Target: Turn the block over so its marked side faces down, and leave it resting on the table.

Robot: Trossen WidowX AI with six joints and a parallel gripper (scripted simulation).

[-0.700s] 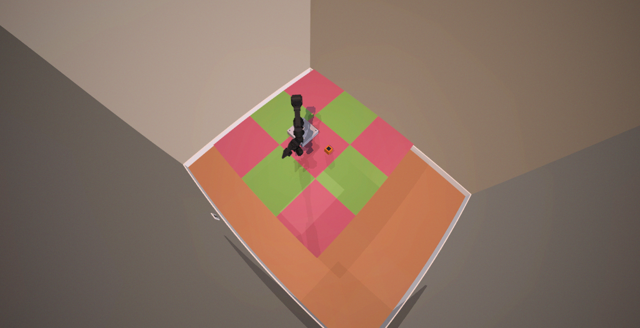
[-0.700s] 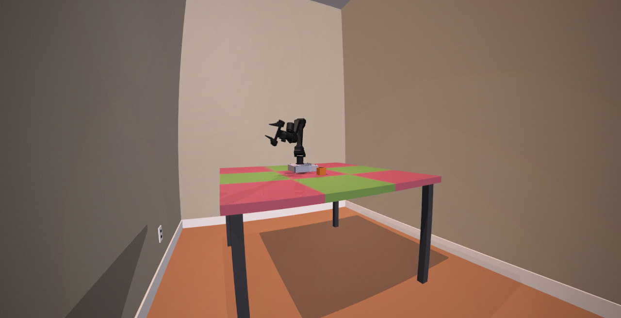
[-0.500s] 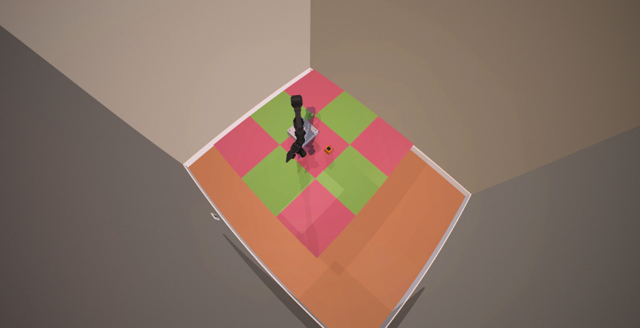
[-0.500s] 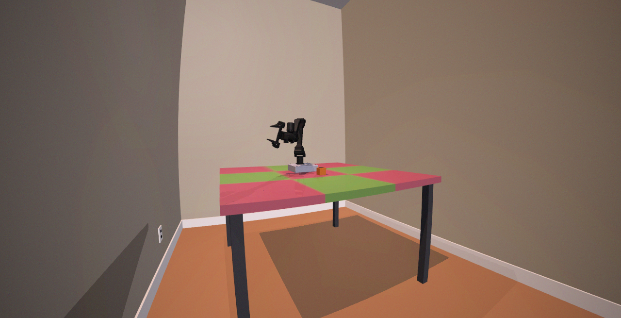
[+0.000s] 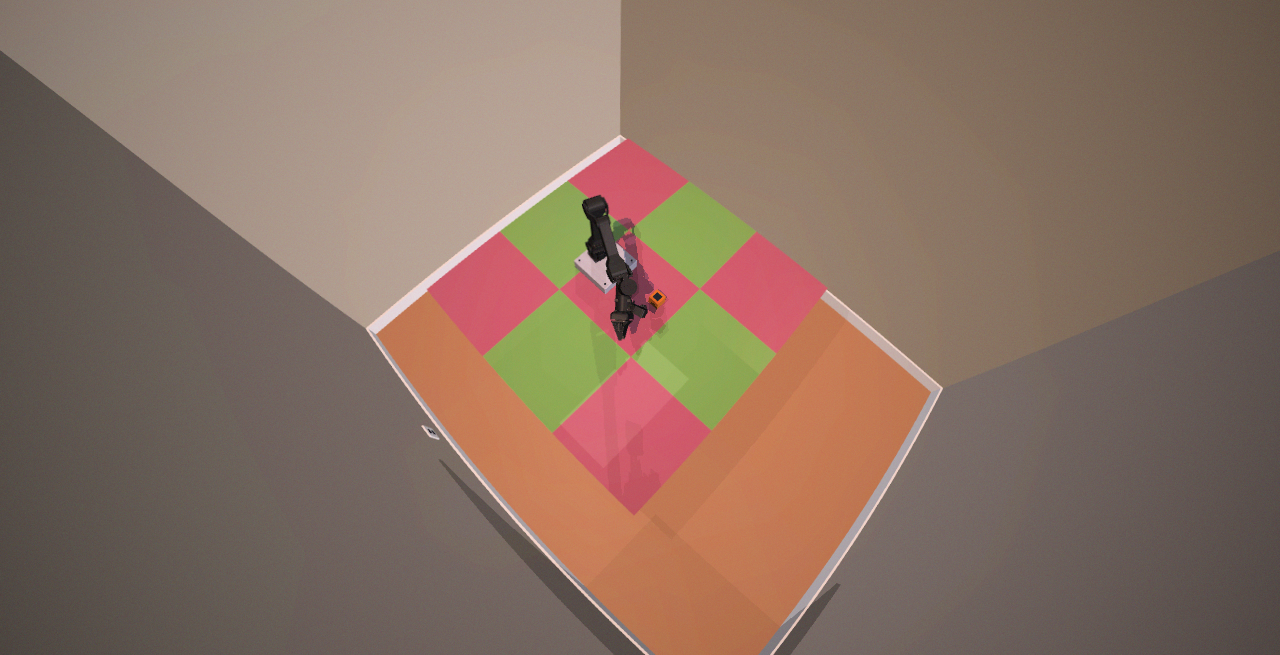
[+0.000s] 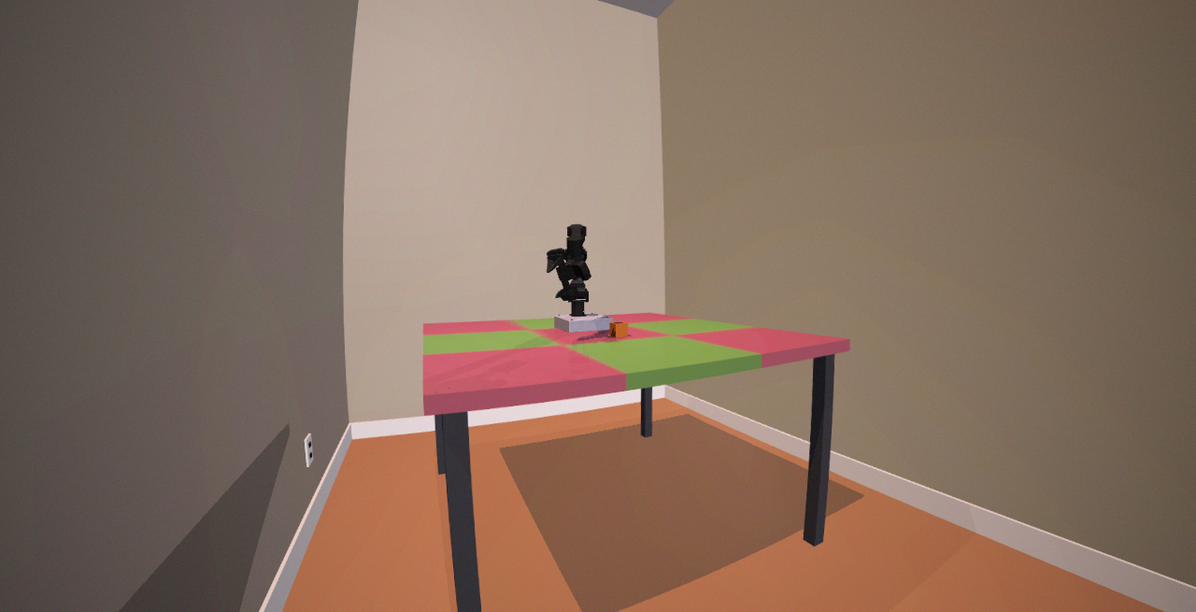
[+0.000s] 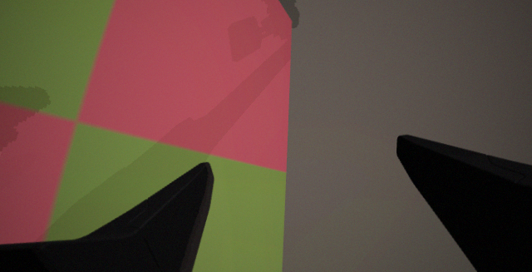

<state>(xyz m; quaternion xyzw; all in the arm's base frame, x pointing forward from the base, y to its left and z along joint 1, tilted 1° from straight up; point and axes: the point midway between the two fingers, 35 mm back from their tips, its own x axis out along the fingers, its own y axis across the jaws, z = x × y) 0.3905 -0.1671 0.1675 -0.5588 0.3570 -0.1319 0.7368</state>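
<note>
Now: the small orange block 27 cm to the left of my gripper tip, 16 cm below it and 10 cm behind it.
</note>
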